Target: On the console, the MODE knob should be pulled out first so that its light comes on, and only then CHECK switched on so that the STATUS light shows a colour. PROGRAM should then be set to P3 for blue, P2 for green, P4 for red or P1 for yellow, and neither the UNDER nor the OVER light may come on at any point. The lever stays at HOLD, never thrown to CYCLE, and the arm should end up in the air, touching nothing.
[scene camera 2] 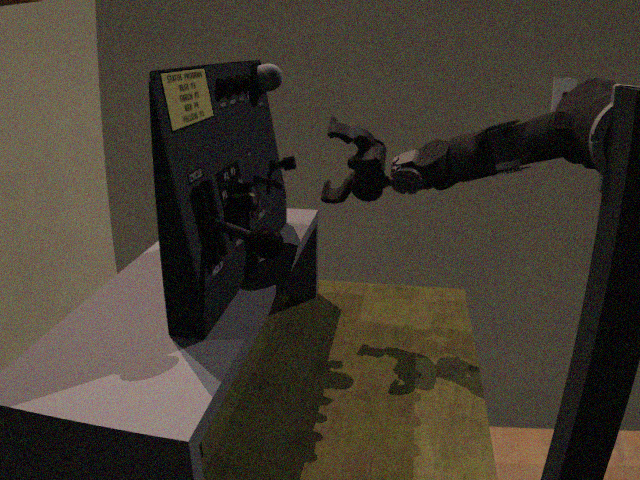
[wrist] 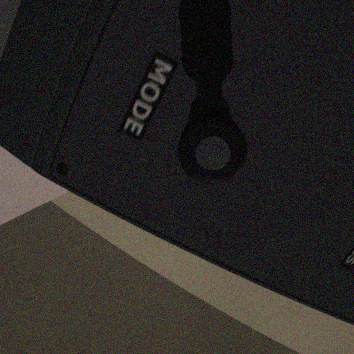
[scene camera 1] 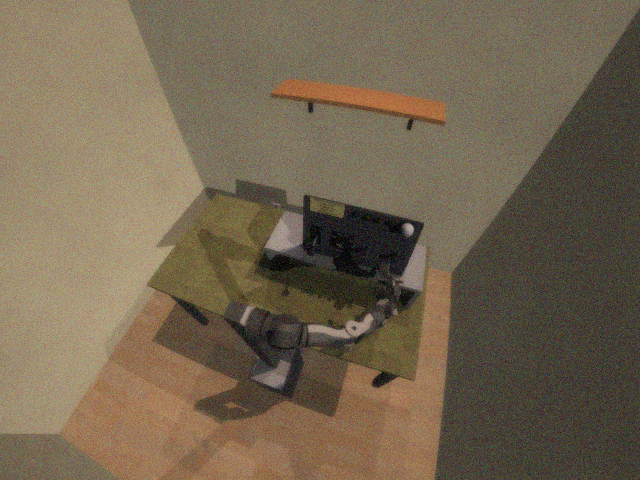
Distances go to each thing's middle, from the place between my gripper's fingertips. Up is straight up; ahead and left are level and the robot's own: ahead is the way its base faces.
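Labels:
Dark console (scene camera 2: 211, 124): my gripper 100 mm short of it, 180 mm to the right of it, 20 mm below it.

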